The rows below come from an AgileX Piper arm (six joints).
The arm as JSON. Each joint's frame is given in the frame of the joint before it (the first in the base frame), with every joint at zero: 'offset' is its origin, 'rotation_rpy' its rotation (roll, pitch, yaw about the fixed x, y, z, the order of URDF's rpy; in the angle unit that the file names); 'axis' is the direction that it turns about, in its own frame. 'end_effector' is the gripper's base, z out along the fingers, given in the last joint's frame.
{
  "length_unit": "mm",
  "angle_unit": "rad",
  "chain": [
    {
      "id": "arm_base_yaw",
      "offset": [
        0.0,
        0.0,
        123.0
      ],
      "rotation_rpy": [
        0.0,
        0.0,
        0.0
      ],
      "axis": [
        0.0,
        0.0,
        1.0
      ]
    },
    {
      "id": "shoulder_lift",
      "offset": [
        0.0,
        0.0,
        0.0
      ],
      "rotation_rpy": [
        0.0,
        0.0,
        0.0
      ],
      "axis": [
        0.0,
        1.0,
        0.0
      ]
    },
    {
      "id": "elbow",
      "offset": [
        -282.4,
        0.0,
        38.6
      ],
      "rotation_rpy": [
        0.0,
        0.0,
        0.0
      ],
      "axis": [
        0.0,
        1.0,
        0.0
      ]
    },
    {
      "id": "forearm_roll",
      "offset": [
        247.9,
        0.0,
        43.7
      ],
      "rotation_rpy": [
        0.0,
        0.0,
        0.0
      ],
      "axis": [
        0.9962,
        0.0,
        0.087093
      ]
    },
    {
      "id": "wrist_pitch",
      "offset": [
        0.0,
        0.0,
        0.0
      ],
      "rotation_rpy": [
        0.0,
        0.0,
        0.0
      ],
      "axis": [
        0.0,
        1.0,
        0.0
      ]
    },
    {
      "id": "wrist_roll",
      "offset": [
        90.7,
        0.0,
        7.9
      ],
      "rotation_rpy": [
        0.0,
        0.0,
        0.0
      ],
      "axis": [
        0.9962,
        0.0,
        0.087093
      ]
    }
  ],
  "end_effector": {
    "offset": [
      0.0,
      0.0,
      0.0
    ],
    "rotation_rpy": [
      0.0,
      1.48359,
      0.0
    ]
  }
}
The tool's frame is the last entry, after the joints.
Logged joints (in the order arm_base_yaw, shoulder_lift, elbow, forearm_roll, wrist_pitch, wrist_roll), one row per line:
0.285, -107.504, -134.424, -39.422, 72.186, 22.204
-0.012, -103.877, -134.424, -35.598, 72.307, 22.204
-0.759, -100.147, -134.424, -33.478, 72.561, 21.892
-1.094, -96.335, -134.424, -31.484, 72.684, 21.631
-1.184, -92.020, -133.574, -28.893, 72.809, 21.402
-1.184, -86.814, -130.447, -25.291, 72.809, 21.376
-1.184, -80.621, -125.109, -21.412, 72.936, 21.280
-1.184, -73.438, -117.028, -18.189, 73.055, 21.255
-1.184, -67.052, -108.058, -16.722, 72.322, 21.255
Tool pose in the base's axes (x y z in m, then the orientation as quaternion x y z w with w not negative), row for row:
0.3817, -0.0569, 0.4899, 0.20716, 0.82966, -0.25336, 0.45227
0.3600, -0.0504, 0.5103, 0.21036, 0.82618, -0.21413, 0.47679
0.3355, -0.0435, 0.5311, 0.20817, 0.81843, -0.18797, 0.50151
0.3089, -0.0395, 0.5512, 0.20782, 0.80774, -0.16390, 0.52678
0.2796, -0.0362, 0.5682, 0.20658, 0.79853, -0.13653, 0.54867
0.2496, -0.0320, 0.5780, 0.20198, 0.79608, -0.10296, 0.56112
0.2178, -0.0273, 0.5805, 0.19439, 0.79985, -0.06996, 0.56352
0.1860, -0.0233, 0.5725, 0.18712, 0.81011, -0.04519, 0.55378
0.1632, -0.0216, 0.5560, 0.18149, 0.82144, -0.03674, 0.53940
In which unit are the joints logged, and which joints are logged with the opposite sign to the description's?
The joints are logged in degrees. Opposite sign: arm_base_yaw, shoulder_lift.
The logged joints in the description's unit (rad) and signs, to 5 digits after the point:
-0.00497, 1.87630, -2.34614, -0.68804, 1.25988, 0.38753
0.00021, 1.81300, -2.34614, -0.62130, 1.26200, 0.38753
0.01325, 1.74789, -2.34614, -0.58430, 1.26643, 0.38209
0.01909, 1.68136, -2.34614, -0.54950, 1.26858, 0.37753
0.02066, 1.60605, -2.33131, -0.50428, 1.27076, 0.37354
0.02066, 1.51519, -2.27673, -0.44141, 1.27076, 0.37308
0.02066, 1.40710, -2.18356, -0.37371, 1.27297, 0.37141
0.02066, 1.28173, -2.04252, -0.31746, 1.27505, 0.37097
0.02066, 1.17028, -1.88597, -0.29185, 1.26226, 0.37097

